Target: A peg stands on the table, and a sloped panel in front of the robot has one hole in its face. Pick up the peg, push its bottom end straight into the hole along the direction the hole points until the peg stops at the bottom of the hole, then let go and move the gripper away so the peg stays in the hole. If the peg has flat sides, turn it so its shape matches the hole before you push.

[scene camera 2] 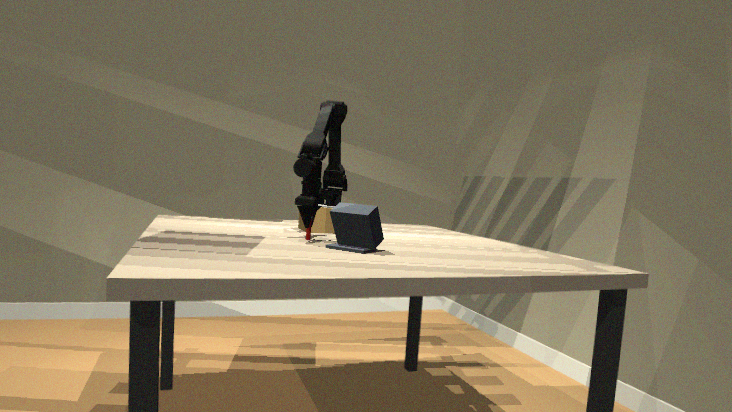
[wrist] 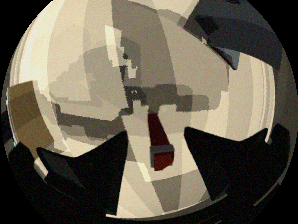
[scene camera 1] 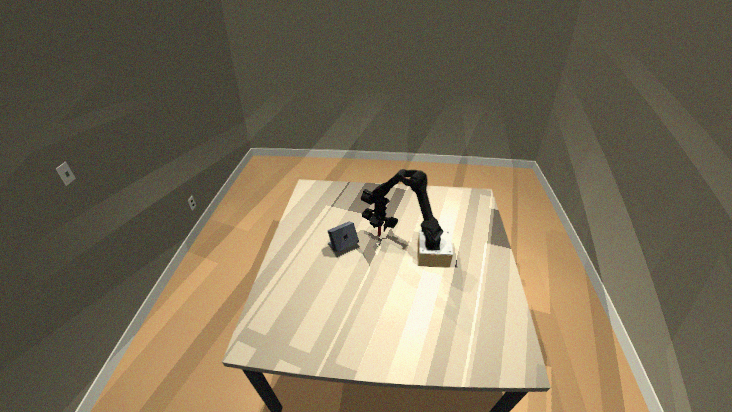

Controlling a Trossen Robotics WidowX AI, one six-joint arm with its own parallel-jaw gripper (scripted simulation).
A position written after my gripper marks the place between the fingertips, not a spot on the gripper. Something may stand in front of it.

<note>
My gripper (scene camera 2: 308,227) is open, with nothing in its grasp. Further things: a sloped panel (scene camera 2: 354,224).
My gripper is seen too in the wrist view (wrist: 156,133).
</note>
